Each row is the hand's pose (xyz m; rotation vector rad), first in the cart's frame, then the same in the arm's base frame.
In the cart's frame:
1: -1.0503 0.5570 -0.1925 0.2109 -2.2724 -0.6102
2: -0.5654 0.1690 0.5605 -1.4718 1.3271 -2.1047
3: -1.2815 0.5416 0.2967 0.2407 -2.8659 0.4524
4: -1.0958 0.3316 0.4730 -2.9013 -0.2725 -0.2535
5: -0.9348 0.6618 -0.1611 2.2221 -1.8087 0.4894
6: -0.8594 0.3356 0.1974 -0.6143 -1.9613 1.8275
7: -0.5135 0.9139 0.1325 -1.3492 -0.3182 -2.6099
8: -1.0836 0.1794 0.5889 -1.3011 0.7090 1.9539
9: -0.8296 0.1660 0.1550 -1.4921 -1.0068 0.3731
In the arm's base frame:
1: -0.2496 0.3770 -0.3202 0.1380 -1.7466 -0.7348
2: 0.5285 -0.0851 0.0455 -2.0064 1.5799 -1.6347
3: -0.2203 0.2795 0.2115 0.3536 -2.4107 0.1461
4: 0.0233 0.0577 0.2449 -2.6936 -0.1861 0.4268
5: -0.1313 0.4827 -0.3317 2.2015 -1.5974 -0.1959
6: 0.1001 0.1141 -0.1055 -0.0765 -1.7448 1.6239
7: 0.3832 0.7145 -0.2379 -1.8487 -0.0541 -2.1298
8: 0.0866 -0.1084 0.3167 -0.7358 0.7578 2.3249
9: 0.1032 -0.0459 -0.1821 -1.1706 -0.6379 0.6310

